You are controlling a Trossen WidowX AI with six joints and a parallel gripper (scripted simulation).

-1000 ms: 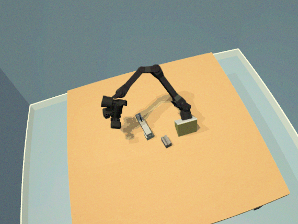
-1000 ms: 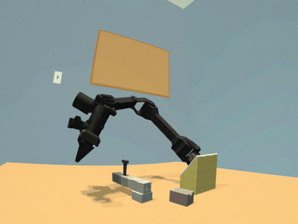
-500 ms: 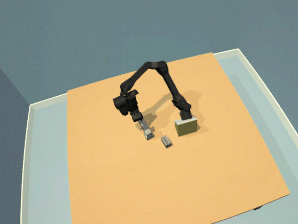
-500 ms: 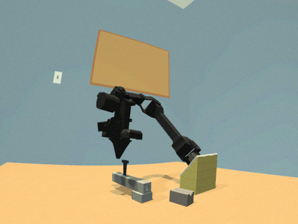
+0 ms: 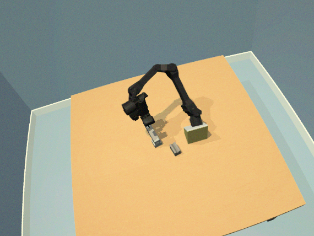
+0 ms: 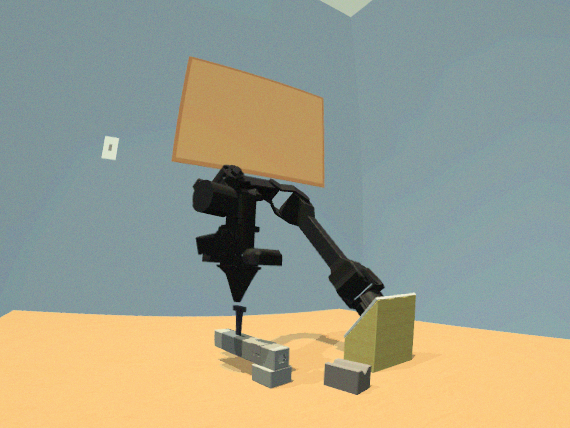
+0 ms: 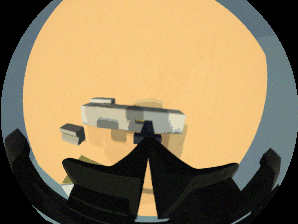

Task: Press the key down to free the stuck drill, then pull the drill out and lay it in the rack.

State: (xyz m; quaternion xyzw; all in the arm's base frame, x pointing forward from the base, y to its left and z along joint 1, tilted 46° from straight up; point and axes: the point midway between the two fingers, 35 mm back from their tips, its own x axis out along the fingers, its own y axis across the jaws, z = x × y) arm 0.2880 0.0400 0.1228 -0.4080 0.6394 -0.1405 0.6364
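My gripper tip is 40 mm above the dark key and 10 mm past it. Also, from my gripper tip: grey v-grooved rack: 160 mm to the left, 150 mm behind, 110 mm below; grey drill fixture: 90 mm below, 30 mm to the left, 20 mm behind.
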